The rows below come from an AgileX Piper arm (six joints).
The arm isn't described. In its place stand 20 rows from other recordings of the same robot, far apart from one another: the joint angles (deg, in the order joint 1, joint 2, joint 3, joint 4, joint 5, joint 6), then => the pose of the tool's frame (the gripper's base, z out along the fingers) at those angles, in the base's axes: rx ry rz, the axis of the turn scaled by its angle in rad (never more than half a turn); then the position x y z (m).
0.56 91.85 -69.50 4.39 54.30 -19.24 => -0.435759, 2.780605, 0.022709, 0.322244, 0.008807, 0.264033
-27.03 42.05 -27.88 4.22 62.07 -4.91 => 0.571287, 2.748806, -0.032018, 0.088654, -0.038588, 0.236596
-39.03 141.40 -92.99 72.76 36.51 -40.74 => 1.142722, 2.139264, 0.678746, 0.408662, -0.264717, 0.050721
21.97 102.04 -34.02 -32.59 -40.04 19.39 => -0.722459, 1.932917, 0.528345, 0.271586, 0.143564, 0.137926
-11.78 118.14 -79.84 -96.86 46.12 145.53 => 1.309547, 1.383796, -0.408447, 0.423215, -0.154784, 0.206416
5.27 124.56 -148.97 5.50 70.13 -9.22 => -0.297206, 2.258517, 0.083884, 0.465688, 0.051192, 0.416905
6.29 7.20 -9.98 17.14 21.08 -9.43 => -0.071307, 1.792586, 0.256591, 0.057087, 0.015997, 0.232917
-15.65 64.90 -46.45 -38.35 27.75 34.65 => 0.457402, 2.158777, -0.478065, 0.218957, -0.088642, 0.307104
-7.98 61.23 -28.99 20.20 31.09 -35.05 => -0.279754, 2.522705, 0.054922, 0.180534, -0.008924, 0.219004
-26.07 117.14 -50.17 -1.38 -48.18 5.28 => 0.464979, 1.758421, -0.252538, 0.349936, -0.169387, 0.123972
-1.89 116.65 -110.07 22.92 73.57 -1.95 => 0.088738, 2.818766, 0.556526, 0.436835, 0.019596, 0.292052
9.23 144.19 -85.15 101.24 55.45 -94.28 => -0.417673, 2.158487, 1.278328, 0.441037, 0.146147, 0.033655
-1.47 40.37 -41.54 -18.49 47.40 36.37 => 0.607502, 2.158026, -0.058242, 0.124272, -0.024440, 0.327587
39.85 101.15 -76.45 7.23 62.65 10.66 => -0.696122, 2.980297, 0.247876, 0.260883, 0.230995, 0.239173
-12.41 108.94 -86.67 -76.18 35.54 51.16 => 0.216507, 2.083221, -0.981277, 0.419766, -0.144962, 0.290062
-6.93 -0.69 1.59 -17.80 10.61 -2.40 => -0.148582, 1.684779, -0.399601, 0.055020, -0.011847, 0.188530
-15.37 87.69 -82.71 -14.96 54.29 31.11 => 0.883113, 2.322475, -0.213355, 0.314185, -0.106146, 0.357414
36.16 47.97 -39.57 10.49 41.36 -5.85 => -0.757168, 2.262043, 0.465138, 0.119405, 0.100823, 0.302602
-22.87 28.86 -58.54 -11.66 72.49 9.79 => 0.665114, 2.135159, -0.374466, 0.026249, -0.030108, 0.399550
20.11 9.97 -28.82 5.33 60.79 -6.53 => -0.506735, 2.163782, 0.245839, 0.017742, 0.014354, 0.277029
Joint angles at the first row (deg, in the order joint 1, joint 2, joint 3, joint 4, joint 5, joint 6):
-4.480, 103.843, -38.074, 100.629, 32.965, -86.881
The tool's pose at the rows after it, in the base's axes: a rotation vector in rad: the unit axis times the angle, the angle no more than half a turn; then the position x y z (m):
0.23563, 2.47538, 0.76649, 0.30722, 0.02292, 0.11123
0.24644, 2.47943, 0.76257, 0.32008, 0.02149, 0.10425
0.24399, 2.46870, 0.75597, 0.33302, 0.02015, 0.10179
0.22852, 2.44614, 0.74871, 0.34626, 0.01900, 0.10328
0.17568, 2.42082, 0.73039, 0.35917, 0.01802, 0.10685
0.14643, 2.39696, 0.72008, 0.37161, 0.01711, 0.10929
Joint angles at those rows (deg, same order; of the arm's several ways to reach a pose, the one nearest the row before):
-4.479, 106.539, -40.768, 100.551, 31.572, -85.752
-4.479, 109.507, -43.654, 100.512, 31.255, -85.350
-4.480, 111.592, -46.560, 100.438, 31.004, -85.165
-4.479, 113.029, -49.543, 100.257, 30.898, -85.164
-4.480, 114.128, -52.579, 99.418, 30.839, -86.121
-4.479, 115.410, -55.521, 98.974, 30.839, -86.475

